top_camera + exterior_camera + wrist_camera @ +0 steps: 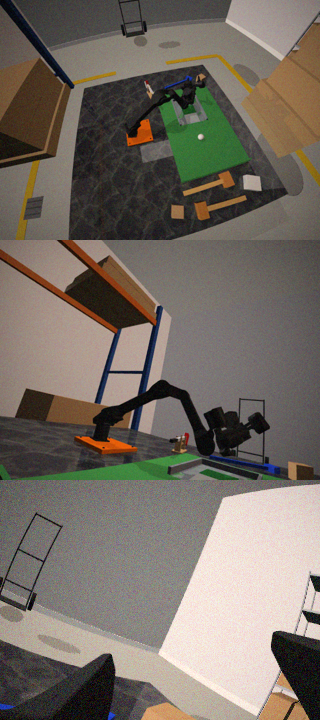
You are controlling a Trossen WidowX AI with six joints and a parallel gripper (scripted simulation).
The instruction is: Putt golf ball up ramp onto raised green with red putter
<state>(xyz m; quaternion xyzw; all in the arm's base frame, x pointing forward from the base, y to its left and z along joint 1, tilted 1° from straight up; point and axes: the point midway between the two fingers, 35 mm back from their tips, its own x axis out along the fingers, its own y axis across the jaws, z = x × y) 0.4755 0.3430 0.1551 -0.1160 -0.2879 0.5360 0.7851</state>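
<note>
The red putter is 340 mm behind my gripper tip, 120 mm below it and 30 mm to the right of it. From my gripper tip the other things lie so: blue putter: 160 mm below, 130 mm to the left, 80 mm behind; then green mat: 310 mm to the right, 180 mm below, 10 mm behind; then tan stand: 340 mm behind, 140 mm below, 10 mm to the right.
</note>
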